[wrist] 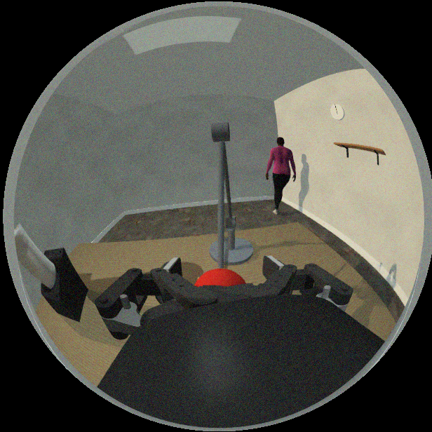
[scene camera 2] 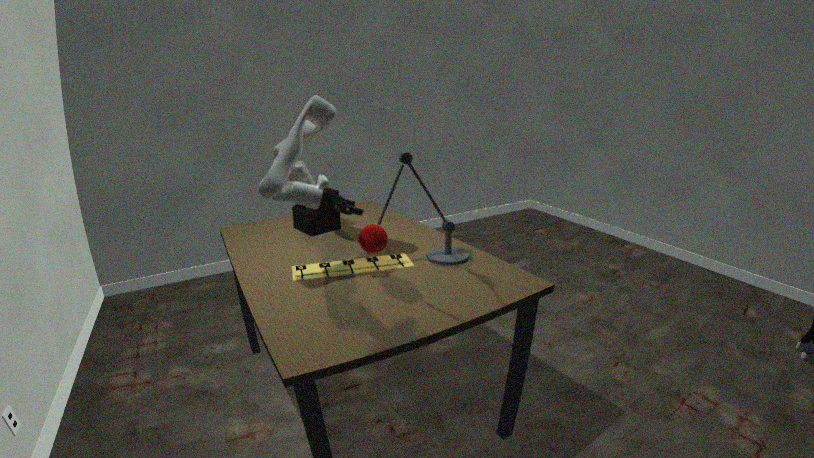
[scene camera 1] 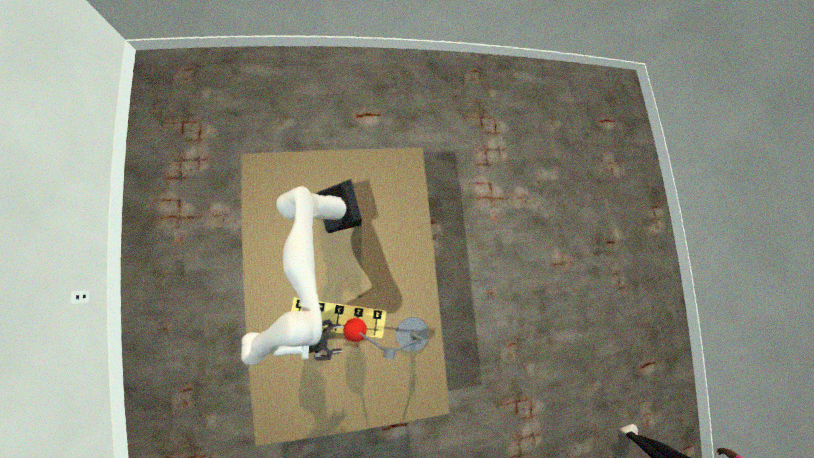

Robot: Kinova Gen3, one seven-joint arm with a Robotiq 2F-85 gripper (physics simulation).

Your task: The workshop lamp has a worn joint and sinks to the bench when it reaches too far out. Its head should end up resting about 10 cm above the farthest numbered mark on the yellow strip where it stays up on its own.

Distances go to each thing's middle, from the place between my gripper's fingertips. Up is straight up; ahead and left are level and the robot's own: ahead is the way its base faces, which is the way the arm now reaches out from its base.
My gripper is now 40 mm past the yellow strip (scene camera 2: 319,270), 20 mm to the left of it and 220 mm above it. From my hand the other things lie so: round grey lamp base (scene camera 1: 409,327) (100 mm ahead, 310 mm to the left, 170 mm below).
